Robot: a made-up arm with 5 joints. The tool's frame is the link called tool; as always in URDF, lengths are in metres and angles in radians. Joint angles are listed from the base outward.
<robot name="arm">
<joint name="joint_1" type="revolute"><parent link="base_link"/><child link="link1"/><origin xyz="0.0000 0.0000 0.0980" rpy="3.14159 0.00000 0.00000"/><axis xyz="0 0 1"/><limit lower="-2.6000" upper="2.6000"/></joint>
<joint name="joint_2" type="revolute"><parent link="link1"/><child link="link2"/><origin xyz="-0.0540 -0.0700 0.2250" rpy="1.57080 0.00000 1.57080"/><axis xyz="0 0 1"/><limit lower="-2.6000" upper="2.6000"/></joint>
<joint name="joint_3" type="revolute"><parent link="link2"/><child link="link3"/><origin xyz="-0.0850 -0.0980 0.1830" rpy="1.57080 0.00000 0.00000"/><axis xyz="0 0 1"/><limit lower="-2.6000" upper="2.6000"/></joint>
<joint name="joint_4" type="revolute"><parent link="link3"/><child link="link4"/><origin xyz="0.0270 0.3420 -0.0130" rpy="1.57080 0.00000 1.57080"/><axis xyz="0 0 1"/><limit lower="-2.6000" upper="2.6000"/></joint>
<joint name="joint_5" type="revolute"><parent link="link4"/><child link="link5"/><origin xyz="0.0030 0.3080 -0.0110" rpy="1.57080 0.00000 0.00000"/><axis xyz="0 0 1"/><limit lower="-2.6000" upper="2.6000"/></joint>
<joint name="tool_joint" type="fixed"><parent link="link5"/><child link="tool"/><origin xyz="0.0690 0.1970 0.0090" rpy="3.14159 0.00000 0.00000"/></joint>
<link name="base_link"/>
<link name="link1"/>
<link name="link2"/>
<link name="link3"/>
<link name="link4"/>
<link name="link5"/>
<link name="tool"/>
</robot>
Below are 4 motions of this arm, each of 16 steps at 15 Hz.
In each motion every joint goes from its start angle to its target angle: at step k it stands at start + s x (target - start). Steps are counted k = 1, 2, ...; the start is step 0. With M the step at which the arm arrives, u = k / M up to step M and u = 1 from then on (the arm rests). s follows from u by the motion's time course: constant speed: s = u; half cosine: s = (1 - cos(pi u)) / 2; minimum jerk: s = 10 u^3 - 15 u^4 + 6 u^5.
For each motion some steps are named. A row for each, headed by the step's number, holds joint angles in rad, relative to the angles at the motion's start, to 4 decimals.
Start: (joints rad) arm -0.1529 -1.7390 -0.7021 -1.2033 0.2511
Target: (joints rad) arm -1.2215 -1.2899 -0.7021 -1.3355 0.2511
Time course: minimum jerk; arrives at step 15
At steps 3, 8, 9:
3: -0.0619 0.0260 0.0000 -0.0077 0.0000
8: -0.6009 0.2525 0.0000 -0.0743 0.0000
9: -0.7294 0.3065 0.0000 -0.0902 0.0000

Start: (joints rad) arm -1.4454 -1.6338 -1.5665 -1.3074 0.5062
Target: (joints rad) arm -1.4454 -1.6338 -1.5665 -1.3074 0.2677
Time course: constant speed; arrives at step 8
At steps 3, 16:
3: 0.0000 0.0000 0.0000 0.0000 -0.0894
16: 0.0000 0.0000 0.0000 0.0000 -0.2385

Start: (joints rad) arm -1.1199 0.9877 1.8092 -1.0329 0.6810
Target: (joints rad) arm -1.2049 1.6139 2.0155 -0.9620 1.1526
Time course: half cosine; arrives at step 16
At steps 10, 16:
10: -0.0588 0.4329 0.1426 0.0490 0.3260
16: -0.0850 0.6262 0.2063 0.0709 0.4716

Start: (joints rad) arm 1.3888 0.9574 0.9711 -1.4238 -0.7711
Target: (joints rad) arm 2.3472 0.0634 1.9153 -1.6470 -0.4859
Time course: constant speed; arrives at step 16
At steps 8, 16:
8: 0.4792 -0.4470 0.4721 -0.1116 0.1426
16: 0.9584 -0.8940 0.9442 -0.2232 0.2852

